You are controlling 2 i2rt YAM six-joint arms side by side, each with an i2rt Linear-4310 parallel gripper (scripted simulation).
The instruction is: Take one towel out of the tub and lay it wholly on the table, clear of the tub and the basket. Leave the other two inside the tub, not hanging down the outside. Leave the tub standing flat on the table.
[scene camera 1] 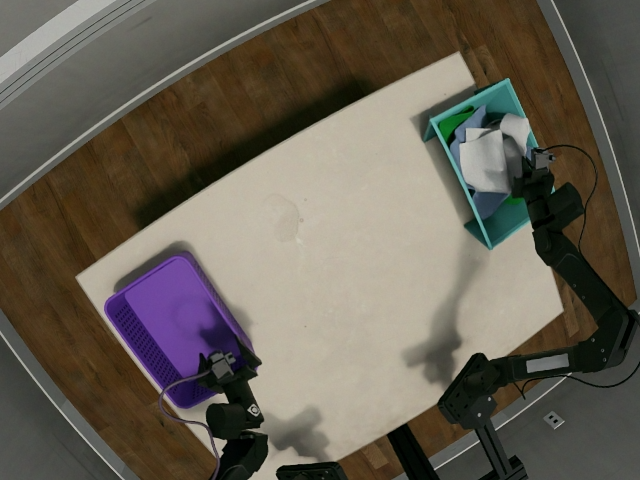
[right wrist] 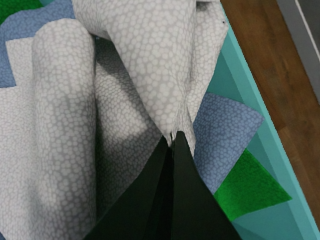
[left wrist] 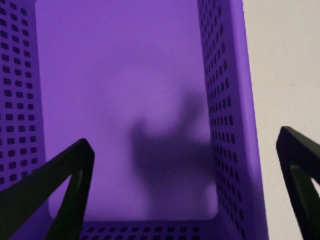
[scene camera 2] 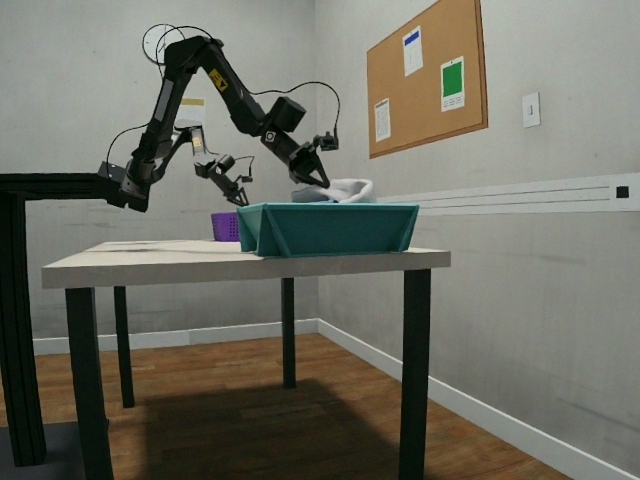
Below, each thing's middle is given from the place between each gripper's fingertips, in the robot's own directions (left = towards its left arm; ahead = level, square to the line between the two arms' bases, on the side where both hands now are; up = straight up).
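Labels:
The teal tub (scene camera 2: 286,230) is 10 cm below my right hand (scene camera 2: 328,187), 4 cm to the left of it and 1 cm ahead of it. Counting from my right hand as well, I find the purple basket (scene camera 1: 166,320) 11 cm below, 93 cm to the left and 5 cm ahead.
From my left hand, the purple basket is 10 cm below, 5 cm ahead and 8 cm to the left, while the teal tub is 10 cm below my left hand, 1 cm ahead of it and 81 cm to the right of it.

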